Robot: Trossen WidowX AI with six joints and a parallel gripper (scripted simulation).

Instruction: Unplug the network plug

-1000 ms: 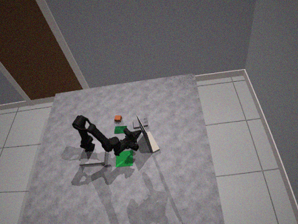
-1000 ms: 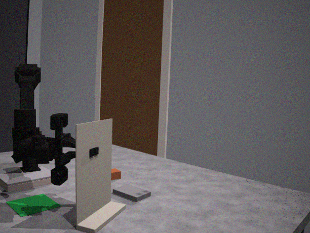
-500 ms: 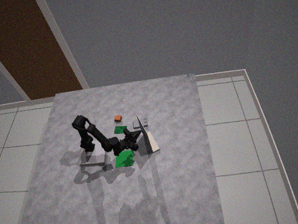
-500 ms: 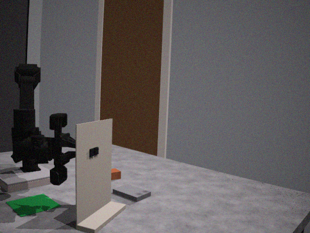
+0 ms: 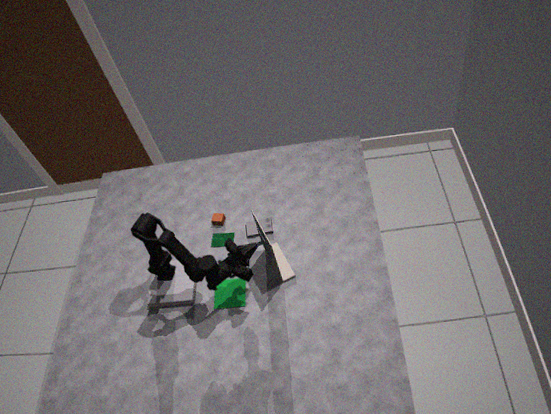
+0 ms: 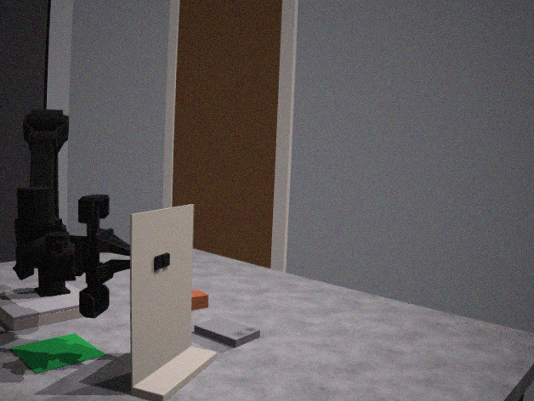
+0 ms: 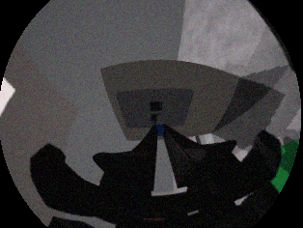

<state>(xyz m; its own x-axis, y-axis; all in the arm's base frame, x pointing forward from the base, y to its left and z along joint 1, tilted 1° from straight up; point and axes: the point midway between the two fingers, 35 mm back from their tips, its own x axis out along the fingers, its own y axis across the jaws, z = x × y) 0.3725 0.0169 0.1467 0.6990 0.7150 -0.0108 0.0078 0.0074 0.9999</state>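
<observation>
The green marked square lies 18 cm below my gripper tip, 13 cm behind it and 10 cm to the right of it. From my gripper tip the other things lie so: network plug right at my gripper tip; flat grey plate 19 cm to the left, 17 cm below, 5 cm behind; cream upright panel 6 cm below, 4 cm ahead, 2 cm to the left.
</observation>
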